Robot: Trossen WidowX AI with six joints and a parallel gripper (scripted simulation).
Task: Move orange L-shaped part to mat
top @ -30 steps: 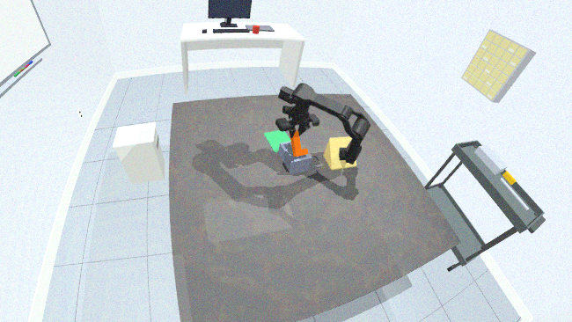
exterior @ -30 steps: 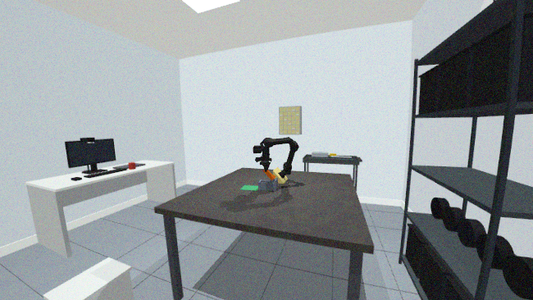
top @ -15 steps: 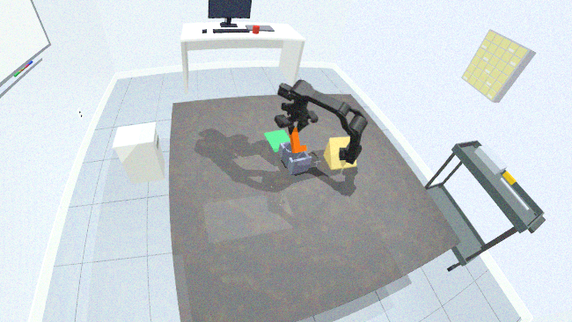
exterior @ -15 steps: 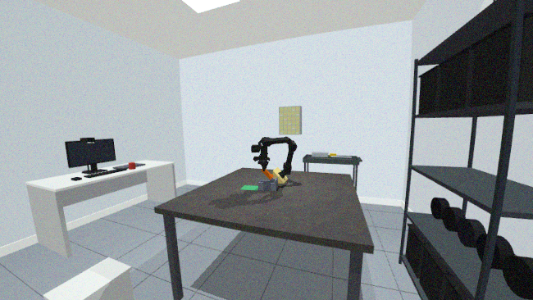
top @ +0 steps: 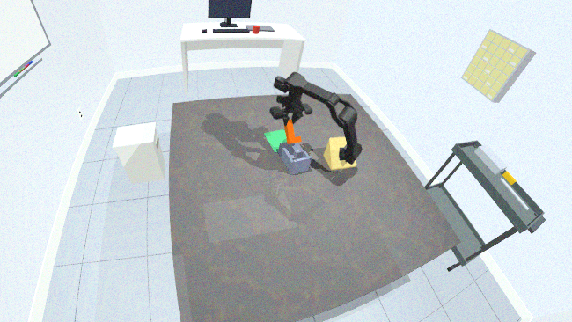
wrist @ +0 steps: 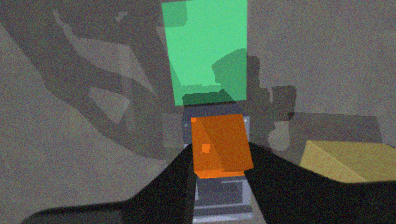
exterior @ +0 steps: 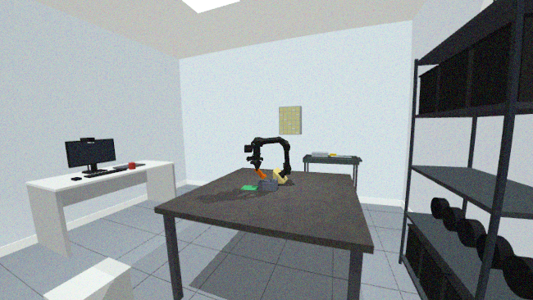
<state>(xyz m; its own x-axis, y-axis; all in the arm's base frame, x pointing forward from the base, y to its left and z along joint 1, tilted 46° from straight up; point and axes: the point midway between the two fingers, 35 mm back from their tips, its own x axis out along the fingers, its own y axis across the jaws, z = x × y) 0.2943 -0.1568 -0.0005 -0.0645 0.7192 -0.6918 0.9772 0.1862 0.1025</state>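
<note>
Right now the green mat is 70 mm to the right of my gripper tip and 170 mm below it. The rest, counted from my gripper tip: orange L-shaped part: 20 mm behind, 30 mm to the left, 30 mm below.
</note>
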